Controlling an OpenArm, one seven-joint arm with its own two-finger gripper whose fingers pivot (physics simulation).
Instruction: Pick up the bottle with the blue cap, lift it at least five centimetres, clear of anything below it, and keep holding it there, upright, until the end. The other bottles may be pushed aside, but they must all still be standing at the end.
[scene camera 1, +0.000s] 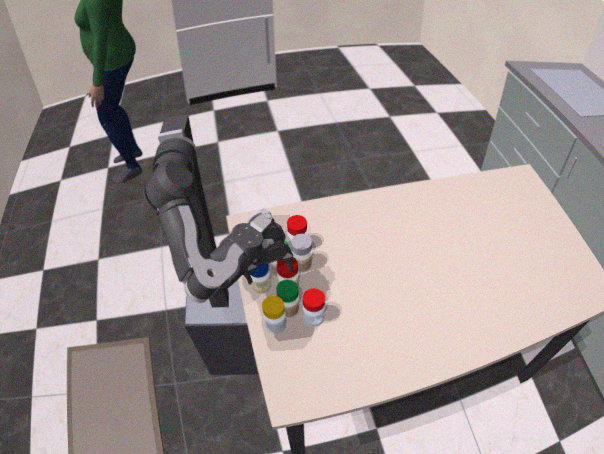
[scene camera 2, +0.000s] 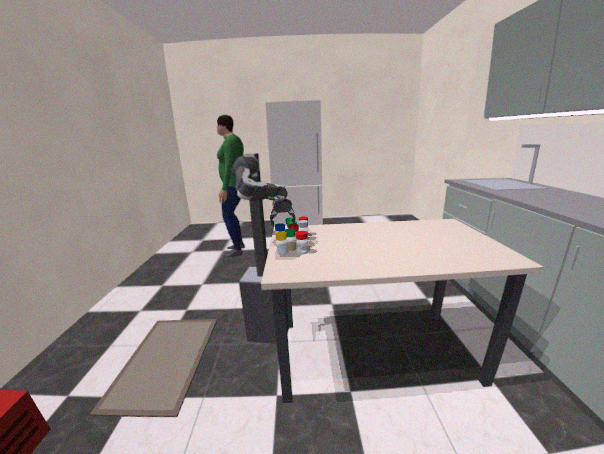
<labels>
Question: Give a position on a red-capped bottle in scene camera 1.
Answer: At 313, 299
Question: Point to the gripper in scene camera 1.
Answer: At 267, 269
</labels>
